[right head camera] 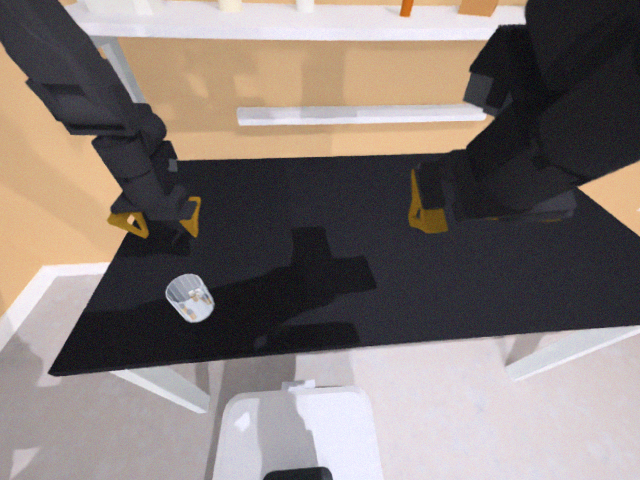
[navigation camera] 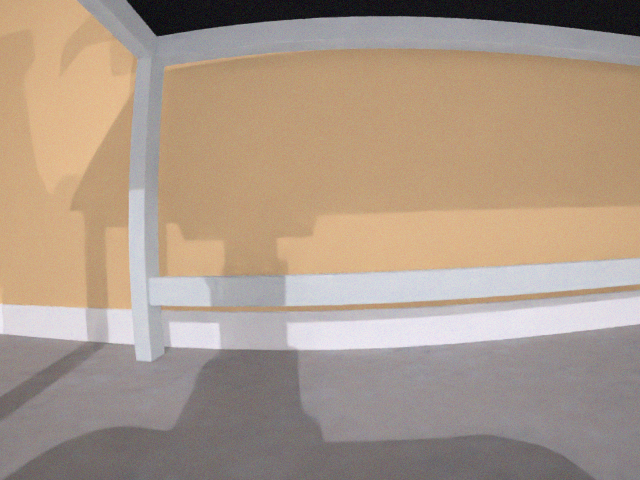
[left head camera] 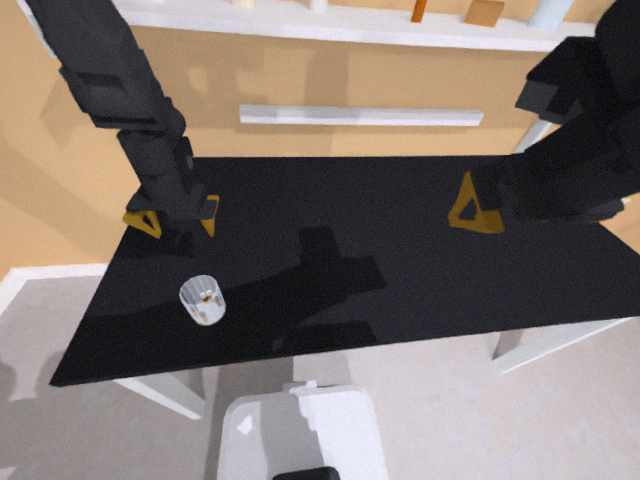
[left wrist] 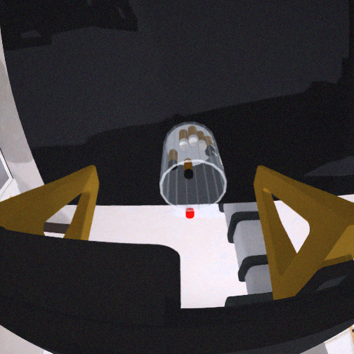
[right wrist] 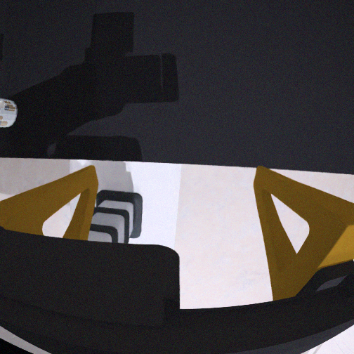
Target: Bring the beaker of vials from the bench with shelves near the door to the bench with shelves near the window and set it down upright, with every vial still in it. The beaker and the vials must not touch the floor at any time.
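Note:
The clear beaker (left head camera: 203,301) (right head camera: 190,299) (left wrist: 192,165) (right wrist: 7,113) stands upright on the black bench top (left head camera: 423,289) (right head camera: 423,294), near its front left corner. Several small vials with brown and white parts (left wrist: 192,134) lie inside it. My left gripper (left head camera: 186,236) (right head camera: 170,236) (left wrist: 176,173) is open and empty, behind and above the beaker; in the left wrist view the beaker shows between and beyond its fingertips, not touching them. My right gripper (right wrist: 175,174) is open and empty over the right part of the bench, far from the beaker; one of its fingers is mostly hidden in the head views.
A white shelf (left head camera: 361,31) (right head camera: 361,32) runs along the wall behind the bench, with an orange item (left head camera: 418,10), a brown box (left head camera: 483,12) and a pale blue container (left head camera: 550,12) on it. The white robot base (left head camera: 346,434) is at the bench's front edge. A bench leg (navigation camera: 146,206) stands at the left.

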